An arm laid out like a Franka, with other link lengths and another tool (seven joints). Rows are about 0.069 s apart.
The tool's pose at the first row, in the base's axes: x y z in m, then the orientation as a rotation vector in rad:
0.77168, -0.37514, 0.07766, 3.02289, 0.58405, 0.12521
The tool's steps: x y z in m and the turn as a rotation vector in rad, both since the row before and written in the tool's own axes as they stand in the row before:
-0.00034, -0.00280, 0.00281, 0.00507, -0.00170, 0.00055
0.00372, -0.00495, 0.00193, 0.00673, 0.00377, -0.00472
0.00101, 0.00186, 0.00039, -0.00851, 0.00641, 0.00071
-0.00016, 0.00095, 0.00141, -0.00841, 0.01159, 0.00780
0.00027, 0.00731, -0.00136, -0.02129, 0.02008, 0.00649
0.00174, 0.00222, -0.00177, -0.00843, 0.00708, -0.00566
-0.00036, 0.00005, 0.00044, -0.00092, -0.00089, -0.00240
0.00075, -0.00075, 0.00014, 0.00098, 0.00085, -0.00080
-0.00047, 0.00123, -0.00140, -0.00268, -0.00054, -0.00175
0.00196, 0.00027, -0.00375, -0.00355, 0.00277, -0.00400
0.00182, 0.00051, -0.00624, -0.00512, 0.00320, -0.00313
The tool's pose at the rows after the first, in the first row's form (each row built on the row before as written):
0.77059, -0.37280, 0.07463, 3.02776, 0.58430, 0.12136
0.77237, -0.36690, 0.07261, 3.03312, 0.59332, 0.12517
0.77403, -0.36825, 0.07241, 3.02590, 0.59064, 0.13714
0.77437, -0.36924, 0.07106, 3.02163, 0.57772, 0.15721
0.77713, -0.37587, 0.07301, 3.00500, 0.56420, 0.19298
0.77928, -0.37720, 0.07517, 2.99543, 0.57102, 0.20519
0.77903, -0.37741, 0.07470, 2.99365, 0.57425, 0.20389
0.77947, -0.37644, 0.07457, 2.99437, 0.57579, 0.20489
0.77928, -0.37767, 0.07603, 2.99114, 0.57760, 0.20456
0.78063, -0.37695, 0.07999, 2.98651, 0.58283, 0.20925
0.78154, -0.37633, 0.08642, 2.98069, 0.58636, 0.21500

